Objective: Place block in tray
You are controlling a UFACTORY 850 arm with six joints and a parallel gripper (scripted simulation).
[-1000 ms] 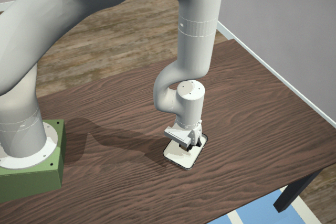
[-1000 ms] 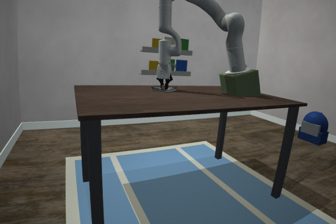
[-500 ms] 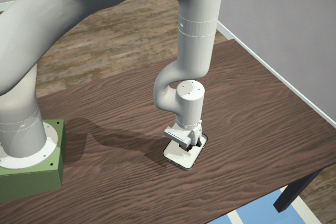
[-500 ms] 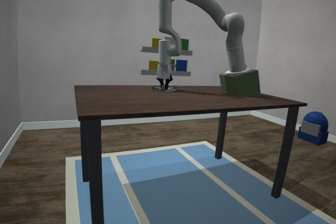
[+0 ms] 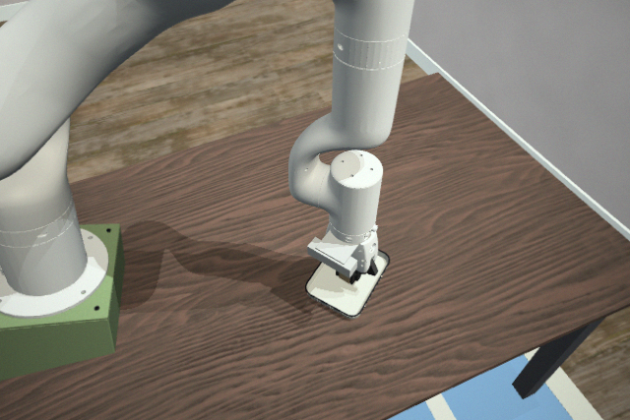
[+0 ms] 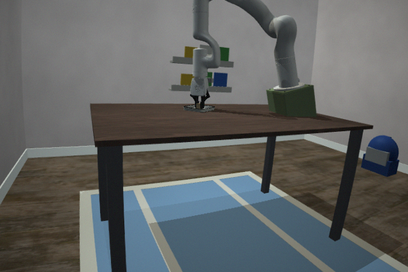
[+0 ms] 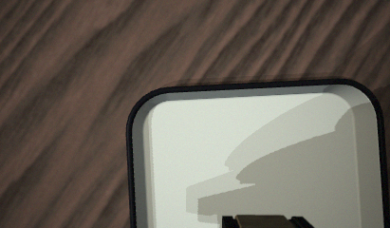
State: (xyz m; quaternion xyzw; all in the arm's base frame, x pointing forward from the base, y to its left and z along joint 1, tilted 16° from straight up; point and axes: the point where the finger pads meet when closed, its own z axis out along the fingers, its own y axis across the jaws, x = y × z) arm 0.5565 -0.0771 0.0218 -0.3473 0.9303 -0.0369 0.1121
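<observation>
My hand is 1 cm above the small wooden block. The rest, counted from my hand: white tray (2 cm below).
</observation>
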